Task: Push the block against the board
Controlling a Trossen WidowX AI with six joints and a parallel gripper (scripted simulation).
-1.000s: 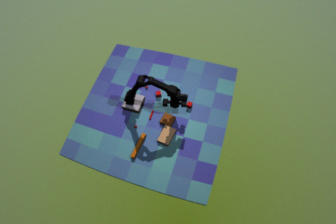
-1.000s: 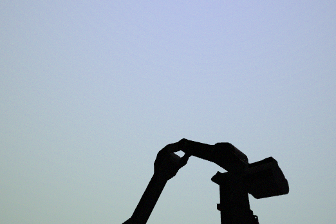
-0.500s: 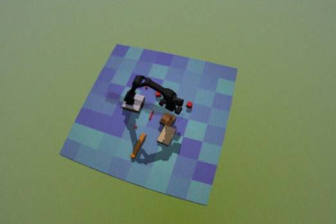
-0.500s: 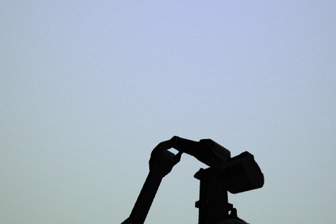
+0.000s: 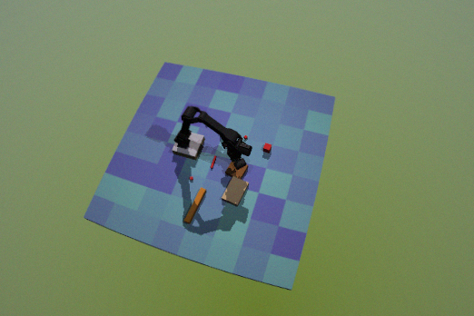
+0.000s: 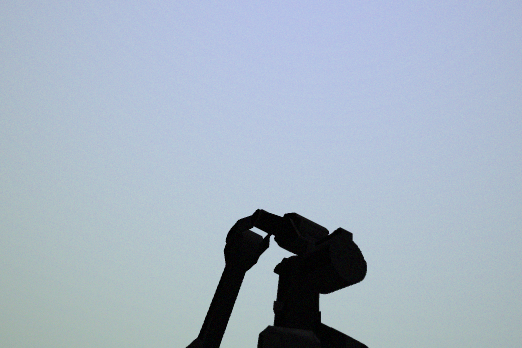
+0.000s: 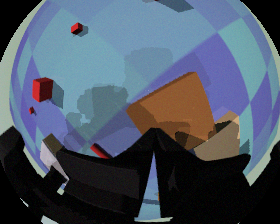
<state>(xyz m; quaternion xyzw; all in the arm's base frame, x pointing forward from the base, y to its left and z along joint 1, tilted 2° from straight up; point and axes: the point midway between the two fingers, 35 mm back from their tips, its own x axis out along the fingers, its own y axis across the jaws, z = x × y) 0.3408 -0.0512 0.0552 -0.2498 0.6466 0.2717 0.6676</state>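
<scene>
Now: gripper tip 20 mm short of the dark brown square block, 30 mm to the left of it and 50 mm above it. From my gripper tip the other things lie so: thin red stick (130 mm behind, 10 mm to the right, 60 mm below); then tan block (40 mm ahead, 170 mm to the right, 50 mm below); then long orange board (150 mm behind, 310 mm to the right, 50 mm below).
</scene>
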